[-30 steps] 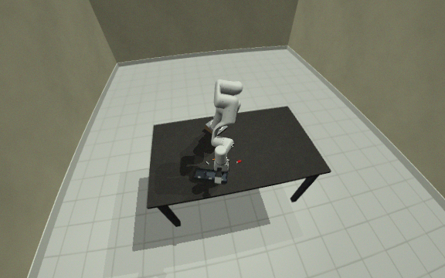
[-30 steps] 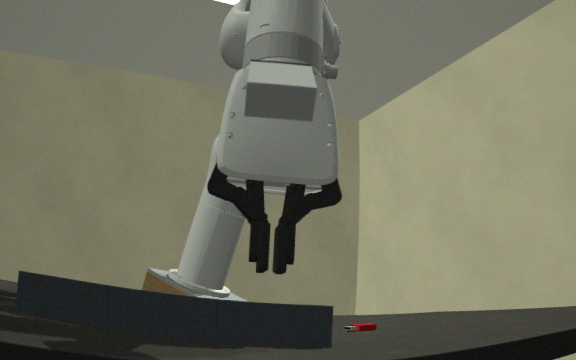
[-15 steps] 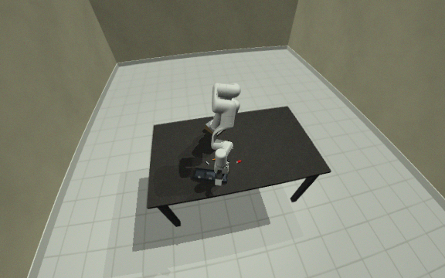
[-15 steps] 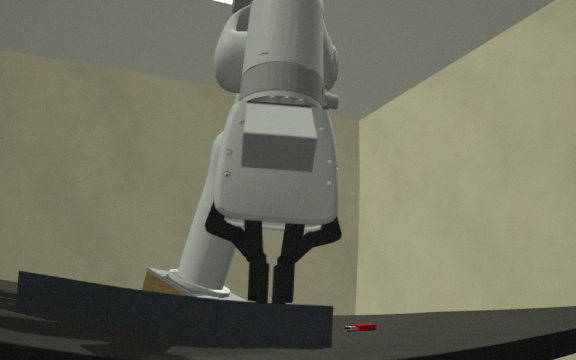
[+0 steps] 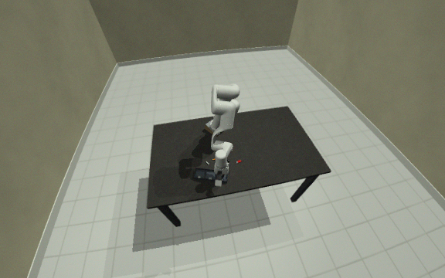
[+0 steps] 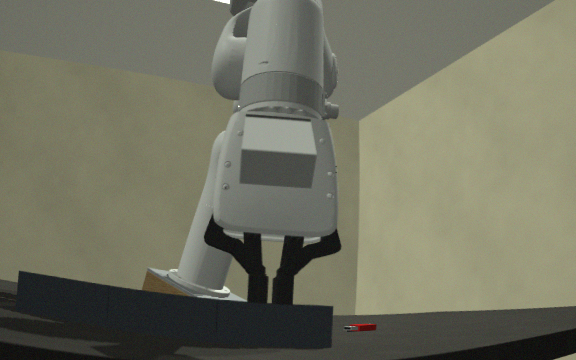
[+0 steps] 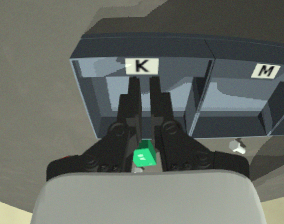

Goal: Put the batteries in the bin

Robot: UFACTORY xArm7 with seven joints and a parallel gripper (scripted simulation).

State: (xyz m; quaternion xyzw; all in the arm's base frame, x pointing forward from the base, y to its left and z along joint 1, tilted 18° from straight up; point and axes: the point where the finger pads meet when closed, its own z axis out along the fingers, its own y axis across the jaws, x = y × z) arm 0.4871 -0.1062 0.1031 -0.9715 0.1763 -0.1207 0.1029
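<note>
Right now my hand is 170 mm past the orange cylindrical battery, 30 mm above it and 10 mm to the left of it. Also, from my hand: green nine-volt battery (110 mm behind, 50 mm to the left, 30 mm below); black die (130 mm behind, 90 mm to the left, 30 mm below); dark blue bin (70 mm to the right, 30 mm behind, 20 mm below).
</note>
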